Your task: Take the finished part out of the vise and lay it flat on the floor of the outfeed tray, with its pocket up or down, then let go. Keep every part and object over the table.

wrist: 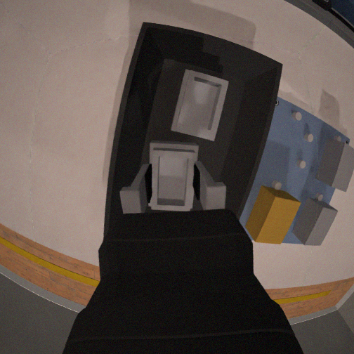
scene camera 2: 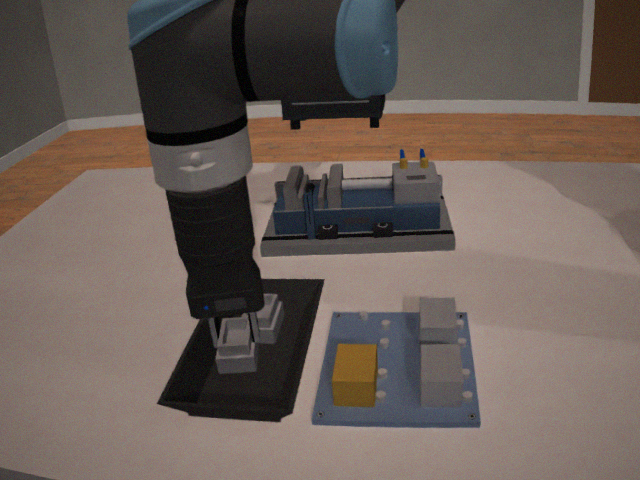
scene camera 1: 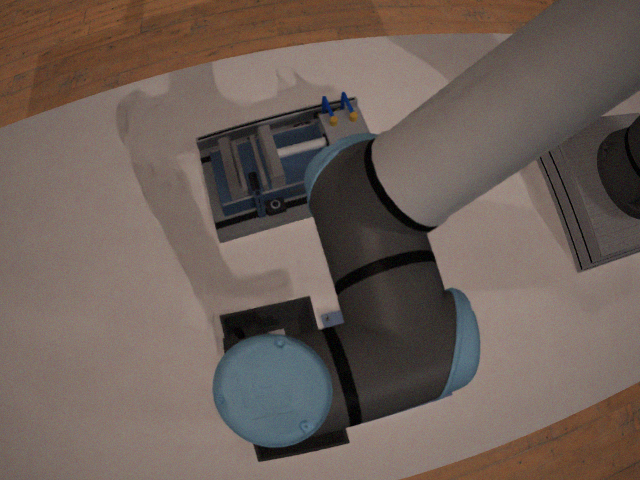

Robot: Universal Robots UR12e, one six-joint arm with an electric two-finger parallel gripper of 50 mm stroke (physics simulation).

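Pixels of known places: gripper, fingertip midpoint: (scene camera 2: 237,339); arm's base, link origin: (scene camera 1: 632,175).
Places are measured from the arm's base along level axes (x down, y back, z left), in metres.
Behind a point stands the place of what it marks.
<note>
My gripper (scene camera 2: 235,341) {y -0.768, x 0.065, z 0.089 m} (wrist: 172,173) points down inside the outfeed tray and is shut on the finished part (scene camera 2: 236,356) {y -0.764, x 0.064, z 0.120 m} (wrist: 173,175), a grey stepped block held with its pocket up. The part is at or just above the floor of the black outfeed tray (scene camera 2: 248,397) {y -0.753, x 0.099, z 0.148 m} (wrist: 272,90); I cannot tell whether it touches. In scene camera 1 the arm hides the gripper and the held part. The vise (scene camera 1: 297,160) {y -0.615, x 0.051, z -0.248 m} (scene camera 2: 356,219) {y -0.625, x 0.069, z -0.204 m}, blue with grey jaws, stands behind the tray, and no part shows between its jaws.
A second finished part (scene camera 2: 269,322) {y -0.736, x 0.071, z 0.051 m} (wrist: 200,105) lies pocket up in the tray, close behind the held one. A blue plate (scene camera 2: 403,408) {y -0.591, x 0.103, z 0.171 m} (wrist: 287,130) right of the tray carries a yellow block (scene camera 2: 354,374) {y -0.639, x 0.067, z 0.153 m} (wrist: 272,215), two grey blocks (scene camera 2: 440,374) {y -0.553, x 0.067, z 0.162 m} (scene camera 2: 437,317) {y -0.542, x 0.067, z 0.065 m} and several white pegs.
</note>
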